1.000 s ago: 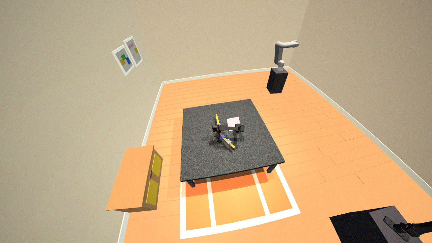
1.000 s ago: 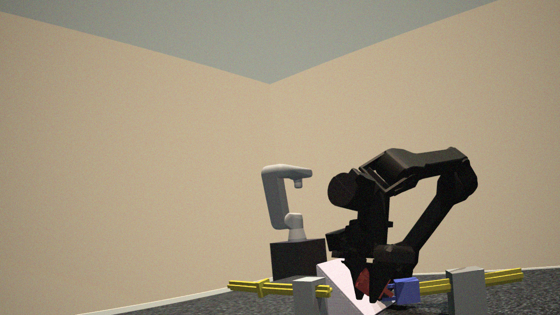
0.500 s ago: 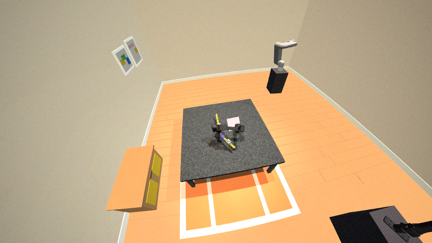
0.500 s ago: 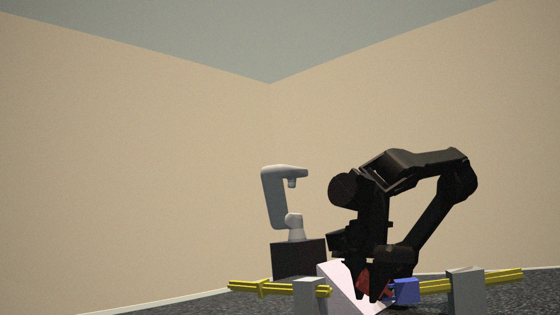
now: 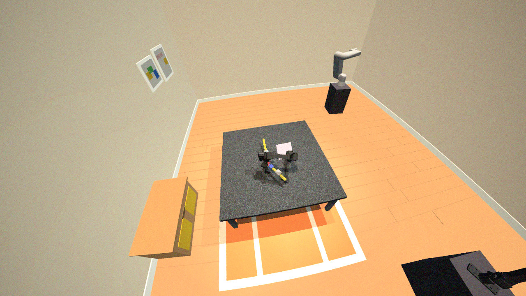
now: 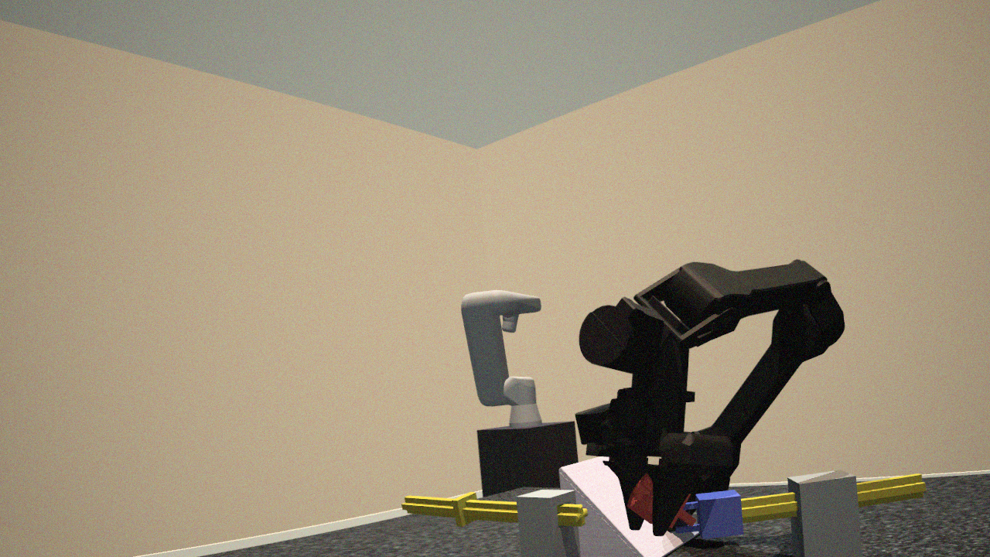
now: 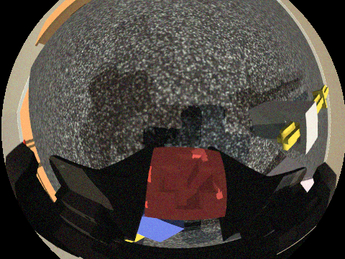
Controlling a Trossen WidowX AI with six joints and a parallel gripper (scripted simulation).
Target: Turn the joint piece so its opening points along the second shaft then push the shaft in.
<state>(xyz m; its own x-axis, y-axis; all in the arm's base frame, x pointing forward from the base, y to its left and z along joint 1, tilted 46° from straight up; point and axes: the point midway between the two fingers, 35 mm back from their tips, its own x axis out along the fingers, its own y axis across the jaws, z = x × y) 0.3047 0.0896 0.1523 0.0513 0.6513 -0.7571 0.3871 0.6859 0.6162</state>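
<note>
Now: gripper tip 30 mm below the red square joint piece, 20 mm past it and 10 mm to the right of it.
</note>
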